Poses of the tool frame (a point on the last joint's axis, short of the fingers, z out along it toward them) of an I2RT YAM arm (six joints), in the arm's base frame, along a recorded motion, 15 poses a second.
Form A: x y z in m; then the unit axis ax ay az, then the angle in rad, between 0 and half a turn.
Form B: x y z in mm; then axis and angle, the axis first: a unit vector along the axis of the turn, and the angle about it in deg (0 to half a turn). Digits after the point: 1 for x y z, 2 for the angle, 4 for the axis.
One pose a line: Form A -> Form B
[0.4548 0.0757 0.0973 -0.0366 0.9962 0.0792 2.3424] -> [454.8 75.7 97.3 -0.0366 0.9962 0.0792 134.21]
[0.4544 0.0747 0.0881 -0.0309 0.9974 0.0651 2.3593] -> [454.4 74.7 88.1 -0.0309 0.9974 0.0651 135.18]
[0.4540 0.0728 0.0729 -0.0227 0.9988 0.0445 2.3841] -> [454.0 72.8 72.9 -0.0227 0.9988 0.0445 136.60]
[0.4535 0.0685 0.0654 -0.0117 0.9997 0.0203 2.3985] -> [453.5 68.5 65.4 -0.0117 0.9997 0.0203 137.42]
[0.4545 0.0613 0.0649 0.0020 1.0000 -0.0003 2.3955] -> [454.5 61.3 64.9 0.0020 1.0000 -0.0003 137.25]
